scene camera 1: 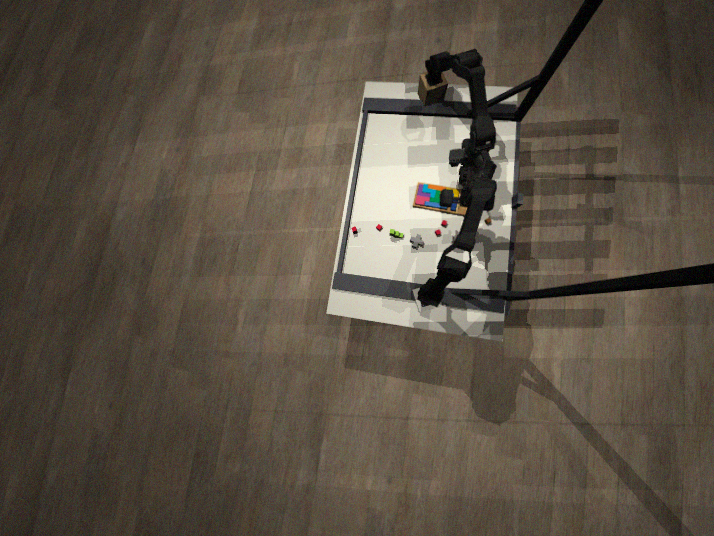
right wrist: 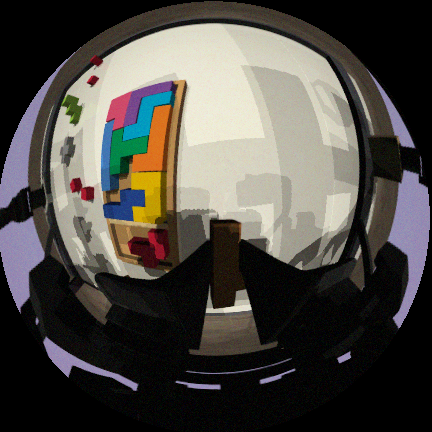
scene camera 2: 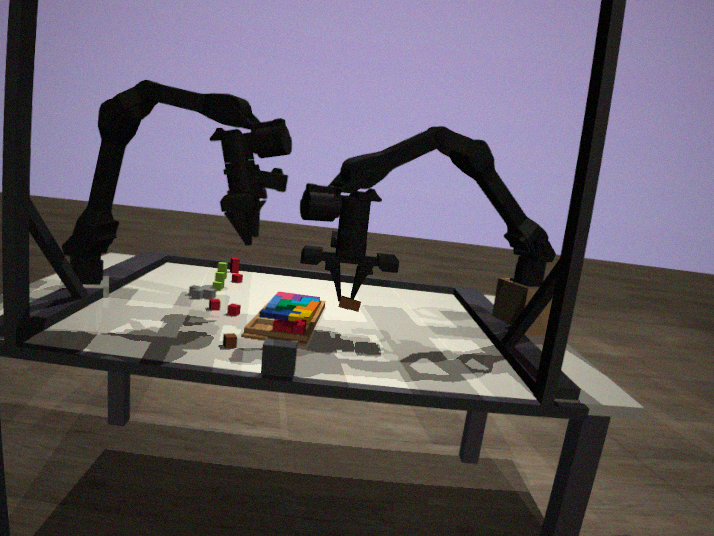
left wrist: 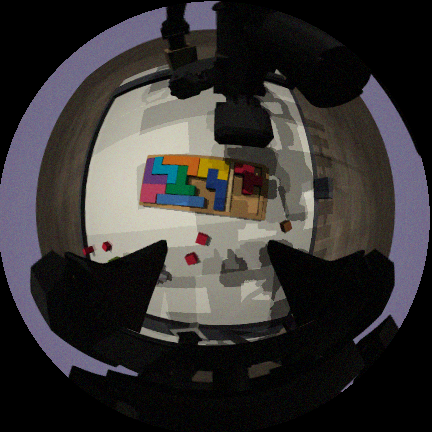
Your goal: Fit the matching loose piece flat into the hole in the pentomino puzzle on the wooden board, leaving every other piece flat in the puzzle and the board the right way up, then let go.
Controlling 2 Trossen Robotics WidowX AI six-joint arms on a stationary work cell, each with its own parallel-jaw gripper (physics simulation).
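The wooden board lies right way up, its coloured puzzle surrounding an open hole between the green, light blue, yellow and dark blue pieces. A red piece lies in the board's side compartment. My right gripper is shut on a brown piece, above the table to the right of the board in scene camera 2; the piece's full shape is unclear. My left gripper is open and empty, high above the table.
A grey cross-shaped piece, a lime green piece, several red cubes and a brown cube lie on the table. A dark block sits at its near edge in scene camera 2.
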